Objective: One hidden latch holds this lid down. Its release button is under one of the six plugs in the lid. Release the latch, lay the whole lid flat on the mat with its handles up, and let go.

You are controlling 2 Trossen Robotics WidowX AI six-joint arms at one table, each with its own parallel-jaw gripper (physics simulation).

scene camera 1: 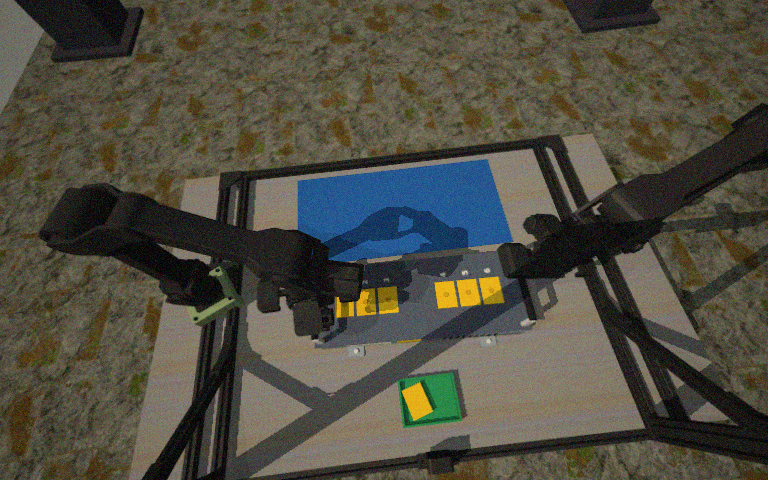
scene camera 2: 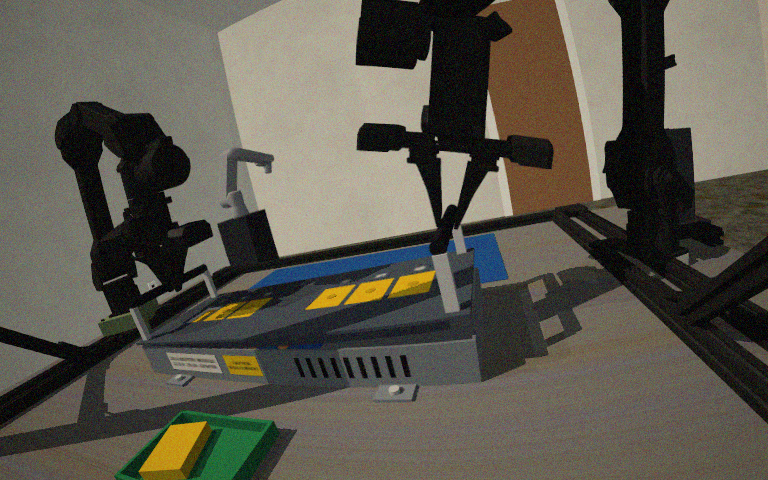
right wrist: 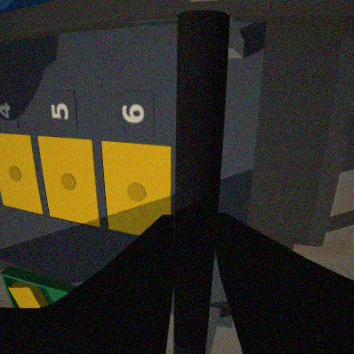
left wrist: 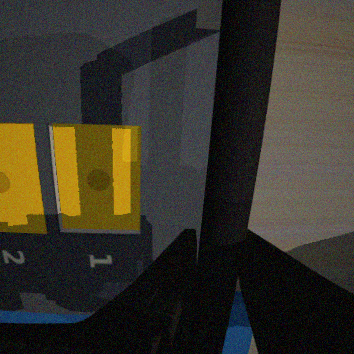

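Where they show: left gripper, fingertip midpoint: (scene camera 2: 175,291) (left wrist: 215,239); right gripper, fingertip midpoint: (scene camera 2: 447,227) (right wrist: 193,225); left arm's base, origin of the base link: (scene camera 1: 207,294) (scene camera 2: 127,309); right arm's base, origin of the base link: (scene camera 2: 654,252).
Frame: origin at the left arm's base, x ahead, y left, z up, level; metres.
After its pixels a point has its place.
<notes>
The grey lid (scene camera 1: 419,325) @[x 0.363, y -0.333, z 0.009 m] (right wrist: 100,75) @[x 0.554, y -0.294, z 0.015 m] carries yellow plugs (scene camera 1: 468,292) @[x 0.495, y -0.336, z 0.014 m] (scene camera 2: 370,290) @[x 0.496, y -0.337, z 0.015 m] (left wrist: 99,177) @[x 0.250, y -0.200, z -0.004 m] (right wrist: 68,181) @[x 0.496, y -0.336, z 0.015 m]. In scene camera 2 its right end stands raised and tilted over the grey box (scene camera 2: 277,370) @[x 0.372, y -0.368, z -0.032 m], with a gap along the front. My left gripper (scene camera 2: 176,283) @[x 0.207, y -0.170, z 0.043 m] (left wrist: 215,239) @[x 0.207, y -0.170, z 0.043 m] is shut on the left handle (left wrist: 242,115) @[x 0.185, y -0.213, z 0.062 m] by plug 1; its tips are hidden in scene camera 1. My right gripper (scene camera 2: 447,223) @[x 0.585, y -0.371, z 0.067 m] (right wrist: 193,225) @[x 0.585, y -0.371, z 0.067 m] is shut on the right handle (scene camera 1: 527,300) @[x 0.557, y -0.419, z 0.079 m] (scene camera 2: 446,285) @[x 0.542, y -0.456, z 0.043 m] (right wrist: 202,115) @[x 0.609, y -0.338, z 0.080 m] by plug 6. The blue mat (scene camera 1: 334,198) @[x 0.382, y 0.091, z -0.051 m] (scene camera 2: 492,257) @[x 0.733, y -0.189, z -0.051 m] lies behind the box.
A green tray (scene camera 1: 447,396) @[x 0.334, y -0.479, z -0.048 m] (scene camera 2: 243,447) @[x 0.339, y -0.459, z -0.048 m] holding a yellow block (scene camera 1: 417,400) @[x 0.276, y -0.449, z -0.036 m] (scene camera 2: 172,450) @[x 0.275, y -0.457, z -0.036 m] stands in front of the box. Small grey brackets (scene camera 1: 488,341) @[x 0.479, y -0.442, z -0.045 m] (scene camera 2: 396,392) @[x 0.481, y -0.447, z -0.046 m] sit at the box's front. A pale green bracket (scene camera 1: 218,310) @[x 0.007, y -0.050, z -0.004 m] lies left. A dark frame (scene camera 1: 396,157) @[x 0.600, y 0.099, z -0.035 m] surrounds the work area.
</notes>
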